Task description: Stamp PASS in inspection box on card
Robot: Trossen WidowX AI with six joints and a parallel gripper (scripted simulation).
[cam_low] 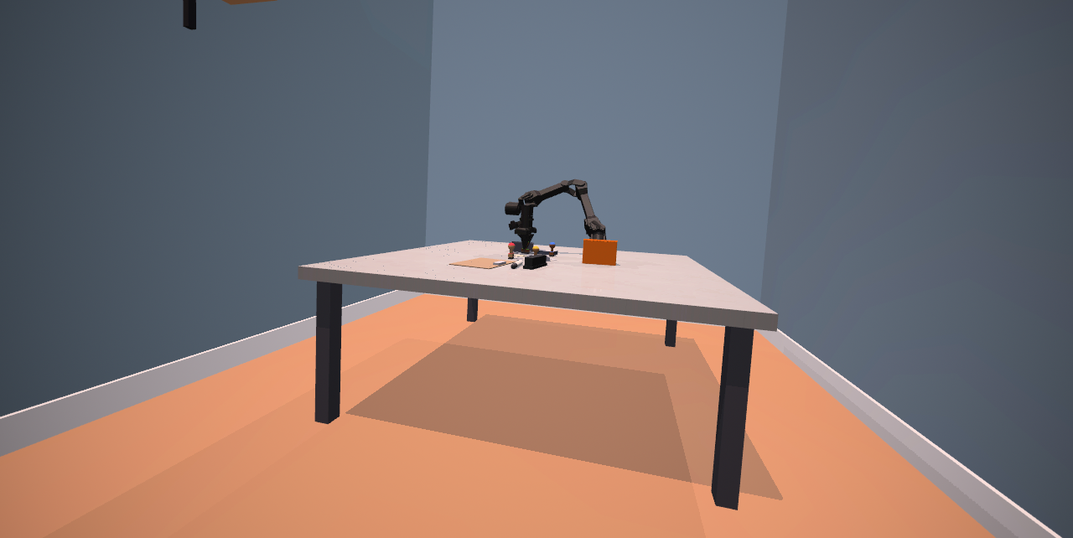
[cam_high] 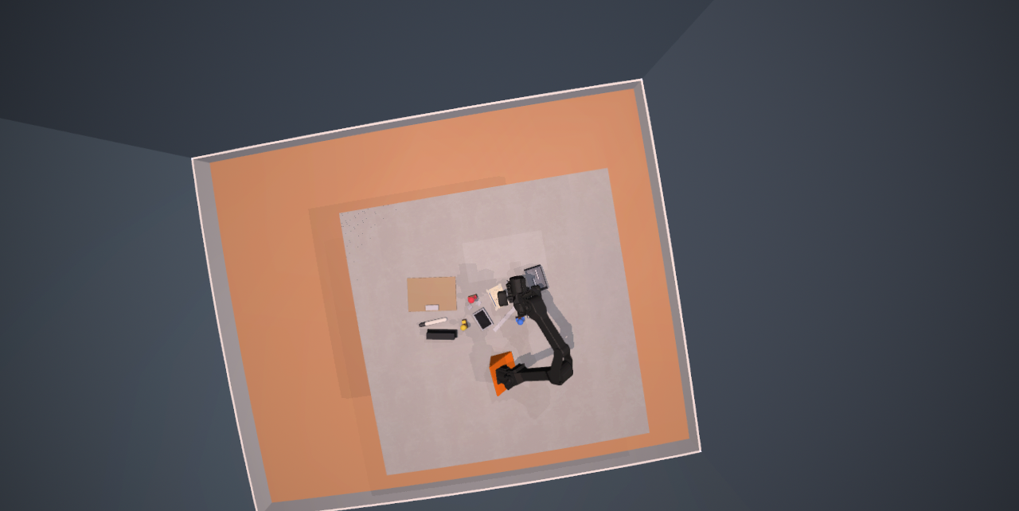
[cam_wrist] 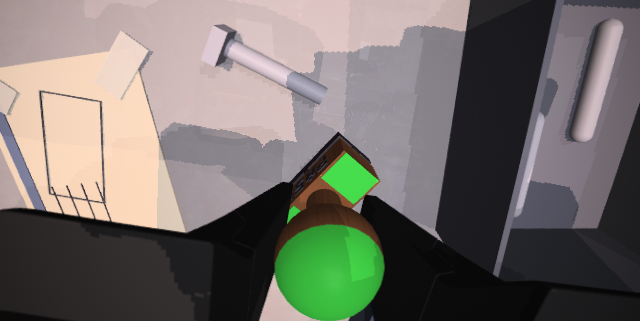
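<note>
The ink pad lies 110 mm behind my gripper tip, 190 mm to the left of it and 20 mm below it. The rest, counted from my gripper tip: cream card: 20 mm behind, 100 mm to the left, 30 mm below; pass stamp: right at my gripper tip; dark tray: 40 mm ahead, 90 mm to the right, 10 mm below.
</note>
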